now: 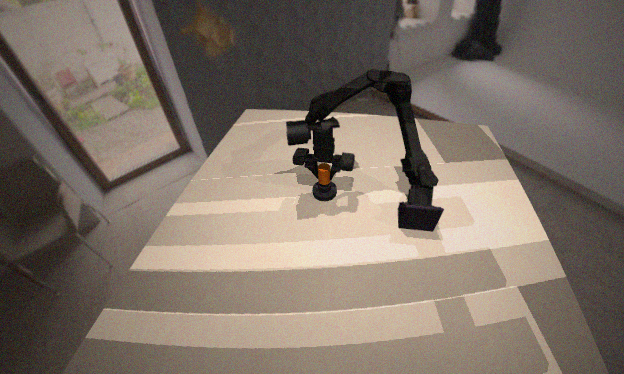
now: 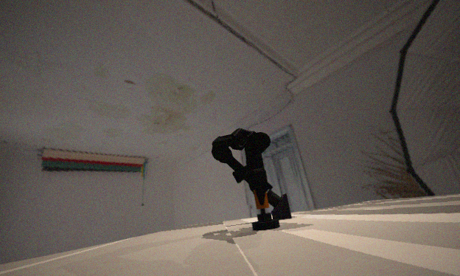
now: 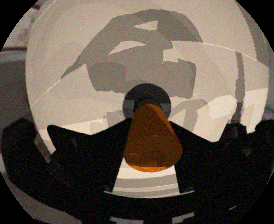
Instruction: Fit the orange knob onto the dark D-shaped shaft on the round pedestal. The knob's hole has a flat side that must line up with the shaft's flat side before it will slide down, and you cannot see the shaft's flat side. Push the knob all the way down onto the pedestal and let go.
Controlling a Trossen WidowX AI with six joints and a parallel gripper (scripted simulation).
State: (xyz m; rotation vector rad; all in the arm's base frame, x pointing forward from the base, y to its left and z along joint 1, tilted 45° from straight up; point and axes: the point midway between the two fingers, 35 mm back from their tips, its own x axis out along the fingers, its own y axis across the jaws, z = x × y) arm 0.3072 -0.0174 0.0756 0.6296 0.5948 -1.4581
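Now: gripper tip 2 cm below the orange knob. From my gripper tip the other things lie so: round dark pedestal: 4 cm below.
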